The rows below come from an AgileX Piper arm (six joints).
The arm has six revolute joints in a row. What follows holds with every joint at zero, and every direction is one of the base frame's. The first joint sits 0.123 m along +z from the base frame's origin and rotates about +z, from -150 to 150 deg. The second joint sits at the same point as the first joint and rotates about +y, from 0 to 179.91 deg. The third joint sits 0.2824 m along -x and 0.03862 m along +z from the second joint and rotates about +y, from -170 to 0 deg. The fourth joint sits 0.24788 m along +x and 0.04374 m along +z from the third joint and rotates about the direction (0.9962, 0, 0.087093), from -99.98 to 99.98 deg. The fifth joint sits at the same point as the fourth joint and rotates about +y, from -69.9 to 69.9 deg. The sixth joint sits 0.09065 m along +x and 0.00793 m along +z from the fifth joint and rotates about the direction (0.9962, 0, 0.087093), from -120 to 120 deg. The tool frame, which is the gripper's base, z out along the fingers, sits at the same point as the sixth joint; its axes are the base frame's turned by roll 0, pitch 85 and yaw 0 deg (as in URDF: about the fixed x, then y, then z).
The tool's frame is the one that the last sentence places.
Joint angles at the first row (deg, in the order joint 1, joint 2, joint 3, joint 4, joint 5, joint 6):
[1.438, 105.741, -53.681, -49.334, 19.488, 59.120]
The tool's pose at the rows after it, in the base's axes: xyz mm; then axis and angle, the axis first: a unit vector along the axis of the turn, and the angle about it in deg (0 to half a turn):
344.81, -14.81, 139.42, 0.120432, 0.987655, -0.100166, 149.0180
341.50, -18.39, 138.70, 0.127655, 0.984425, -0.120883, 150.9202
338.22, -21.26, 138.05, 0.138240, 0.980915, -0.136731, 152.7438
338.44, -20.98, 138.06, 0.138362, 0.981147, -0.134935, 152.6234
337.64, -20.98, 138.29, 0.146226, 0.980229, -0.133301, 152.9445
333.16, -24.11, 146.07, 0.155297, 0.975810, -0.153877, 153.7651
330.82, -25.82, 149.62, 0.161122, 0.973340, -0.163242, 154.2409
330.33, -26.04, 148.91, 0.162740, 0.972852, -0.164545, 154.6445
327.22, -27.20, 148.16, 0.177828, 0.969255, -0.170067, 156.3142
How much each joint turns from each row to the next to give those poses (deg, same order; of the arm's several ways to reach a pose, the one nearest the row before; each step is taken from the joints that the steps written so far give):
[0.000, -0.002, 0.000, -0.169, 0.333, -0.001]
[0.000, 0.002, -0.001, 0.000, 3.105, -0.001]
[0.001, 0.001, 0.001, 0.556, 2.766, 0.004]
[0.000, -0.001, -0.002, 0.083, -0.220, -0.004]
[0.000, -0.103, 0.002, 0.902, 0.367, 0.003]
[0.109, -1.404, 0.000, 0.001, 3.489, -0.002]
[0.001, -0.647, 0.000, 0.124, 1.688, 0.002]
[-0.001, 0.100, 0.000, 0.269, 0.348, -0.111]
[0.001, 0.000, -0.001, 1.491, 1.991, 0.001]

